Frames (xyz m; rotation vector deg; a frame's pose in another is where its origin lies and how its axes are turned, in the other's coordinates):
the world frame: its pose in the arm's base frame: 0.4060 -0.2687 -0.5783 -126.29 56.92 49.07
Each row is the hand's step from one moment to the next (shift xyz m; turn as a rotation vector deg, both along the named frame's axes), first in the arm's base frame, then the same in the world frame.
Working: the arm's base frame: its pose in the world frame: -0.7535 0.0377 -0.0481 126.29 -56.92 -49.07

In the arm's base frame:
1: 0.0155 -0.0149 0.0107 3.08 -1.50 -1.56
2: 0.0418 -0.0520 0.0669 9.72 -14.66 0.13
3: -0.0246 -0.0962 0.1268 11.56 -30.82 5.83
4: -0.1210 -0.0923 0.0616 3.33 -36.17 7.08
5: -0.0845 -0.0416 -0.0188 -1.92 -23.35 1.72
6: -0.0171 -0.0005 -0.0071 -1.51 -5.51 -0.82
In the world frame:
1: 0.0065 -0.0064 -0.0222 3.40 -1.24 -1.05
2: -0.0054 -0.0194 -0.0923 11.25 0.50 -13.51
3: -0.0651 0.0444 -0.1405 14.94 6.81 -29.12
4: -0.0687 0.1338 -0.0659 12.05 16.07 -31.08
5: -0.0121 0.0948 0.0093 7.77 14.26 -16.97
6: -0.0034 0.0155 0.0096 2.19 4.49 -2.89

